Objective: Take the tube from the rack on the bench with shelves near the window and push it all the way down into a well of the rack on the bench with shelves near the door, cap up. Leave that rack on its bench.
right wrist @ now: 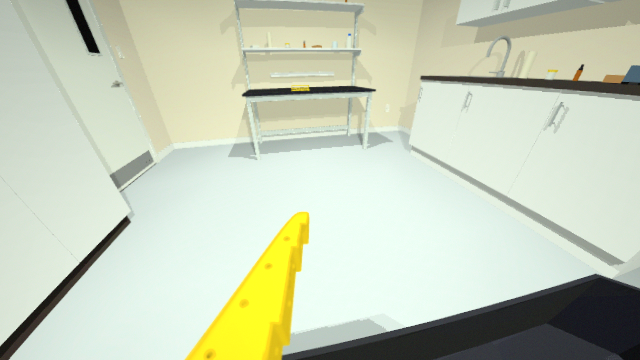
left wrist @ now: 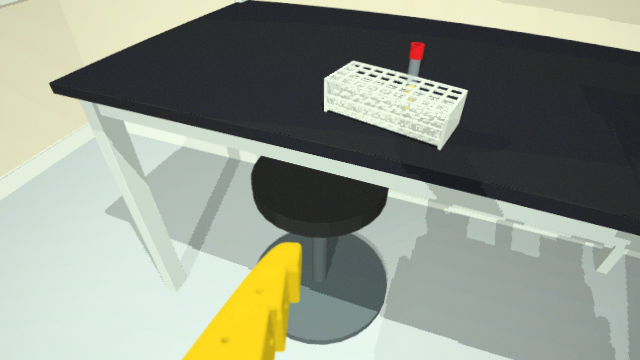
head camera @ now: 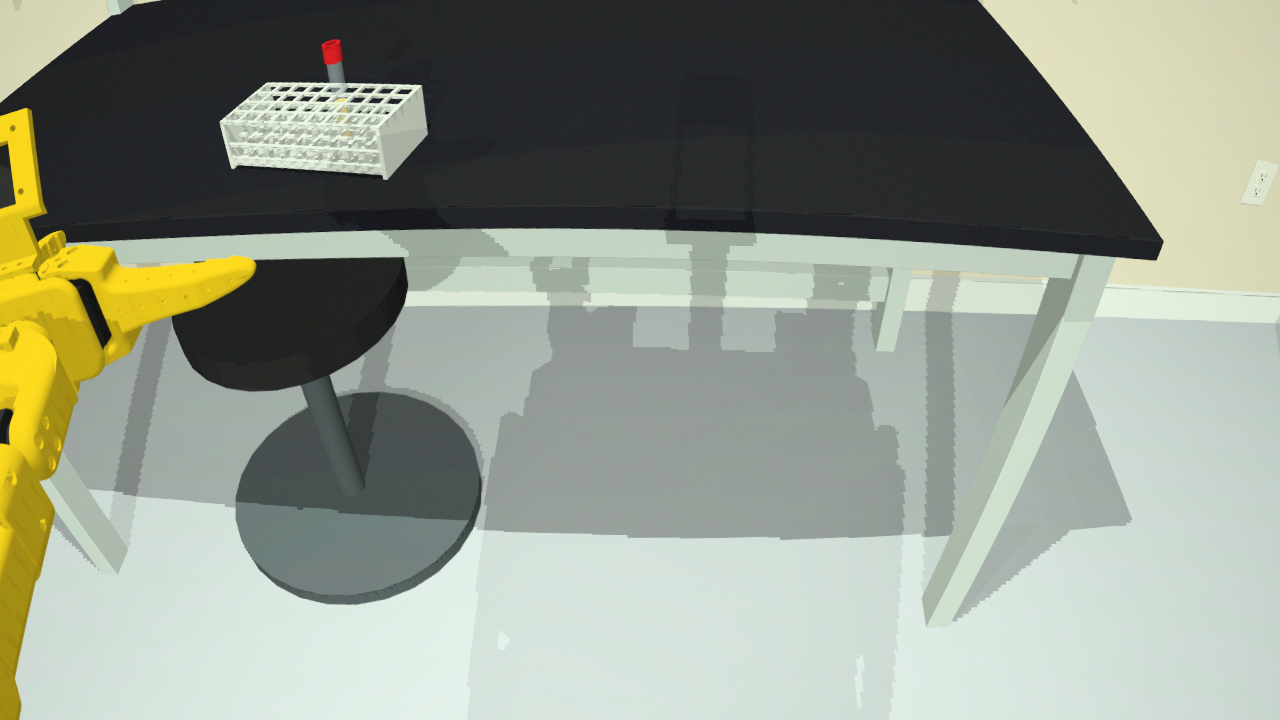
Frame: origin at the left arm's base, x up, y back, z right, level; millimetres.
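Seen in the pictures: left hand at its tool point: [left wrist: 300, 264] [head camera: 63, 238]; right hand at its tool point: [right wrist: 308, 223].
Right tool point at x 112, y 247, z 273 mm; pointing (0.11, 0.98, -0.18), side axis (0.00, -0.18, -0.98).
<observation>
Pixels of each thing's top centre, then the offset from my right tool point to it. "spot": a spot on its surface instead.
- tube with a red cap, surface spot: [head camera: 332, 51] [left wrist: 419, 50] spot: dz -452, dx -11, dy -1035 mm
- white rack at a spot on its surface: [head camera: 404, 134] [left wrist: 453, 121] spot: dz -382, dx -100, dy -1018 mm
- round black stool at its top centre: [head camera: 283, 275] [left wrist: 320, 172] dz -662, dx -404, dy -1185 mm
A tube with a red cap [head camera: 332, 51] [left wrist: 416, 51] stands upright, cap up, in a white rack [head camera: 404, 134] [left wrist: 454, 119] on the near black-topped bench [head camera: 572, 170] [left wrist: 210, 65]. My left gripper [head camera: 234, 273] [left wrist: 292, 260] is fully open, with one notched jaw in the left wrist view. It is in front of the bench edge, apart from rack and tube. A yellow rack [right wrist: 300, 88] sits on the far bench [right wrist: 345, 91] in the right wrist view; its wells are too small to make out. My right gripper [right wrist: 300, 227] is fully open, over the floor and far from that rack.
A round black stool [head camera: 286, 322] [left wrist: 320, 200] stands partly under the near bench's front edge. Bench legs [head camera: 1020, 438] [left wrist: 135, 200] stand on the floor. The right wrist view shows a door [right wrist: 95, 100] and cabinet at left, a sink counter [right wrist: 500, 120] at right and a dark tray edge [right wrist: 450, 318] low down.
</observation>
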